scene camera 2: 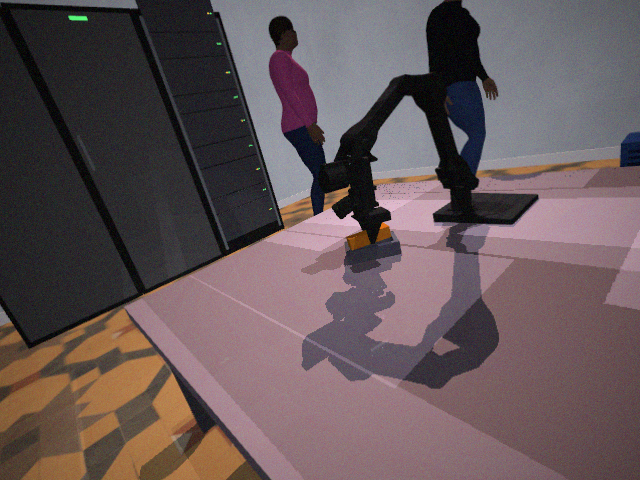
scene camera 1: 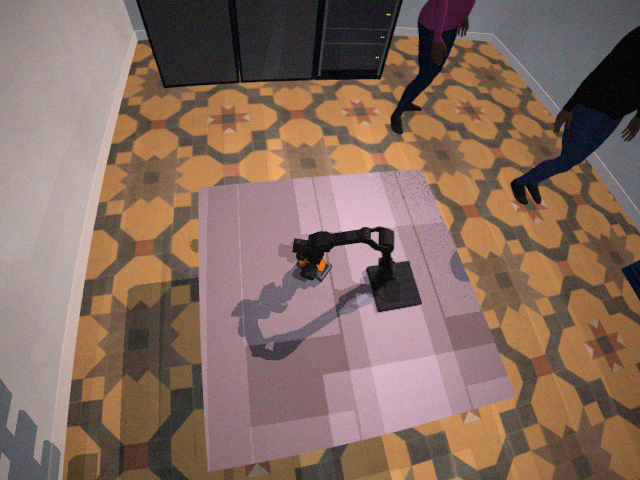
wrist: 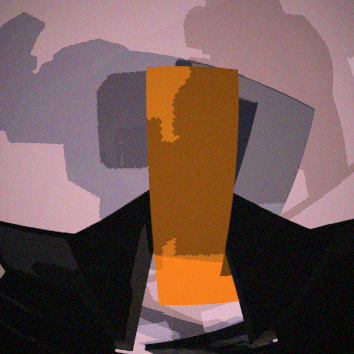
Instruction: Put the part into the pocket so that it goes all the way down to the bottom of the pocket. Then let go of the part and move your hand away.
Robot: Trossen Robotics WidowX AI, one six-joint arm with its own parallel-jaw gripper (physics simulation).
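Frame: origin at the arm's base, x back, y right, z up, level; millimetres.
Seen in the pictures: gripper, between the fingertips: (scene camera 2: 370, 242) (scene camera 1: 312, 267) (wrist: 186, 195); arm's base, origin of its link: (scene camera 2: 461, 207) (scene camera 1: 384, 275) (wrist: 234, 347).
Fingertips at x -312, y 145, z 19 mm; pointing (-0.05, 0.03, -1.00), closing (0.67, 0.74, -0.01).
Pixels of each thing's middle, then the offset from my fingertips to it. Level surfaces: height alone.
- orange part, middle of its body: (wrist: 221, 204) (scene camera 2: 366, 235) (scene camera 1: 313, 262) dx +8, dy +13, dz +16 mm
- grey pocket block, middle of its body: (wrist: 218, 187) (scene camera 2: 371, 247) (scene camera 1: 314, 265) dx +20, dy +14, dz -25 mm
- pink table, height of its surface: dz -43 mm
The orange part (scene camera 1: 321, 266) (scene camera 2: 359, 240) (wrist: 192, 160) is a long block. My gripper (scene camera 1: 311, 267) (scene camera 2: 372, 236) (wrist: 186, 195) is shut on it, one finger on each long side. The grey pocket block (scene camera 1: 326, 273) (scene camera 2: 379, 253) (wrist: 280, 145) lies on the table beneath the part. In the scene camera 2 view the part stands above the block's rim. In the wrist view the part covers the block's left side, and a dark strip of the pocket opening shows to its right. The block is turned a little relative to the part. The part's underside is hidden.
The arm's black base plate (scene camera 1: 395, 294) (scene camera 2: 504, 207) stands on the pink table (scene camera 1: 289, 408) (scene camera 2: 413, 428), right of the block. The arm's shadow crosses the table. Dark cabinets (scene camera 1: 188, 41) (scene camera 2: 93, 155) and two people stand beyond the table.
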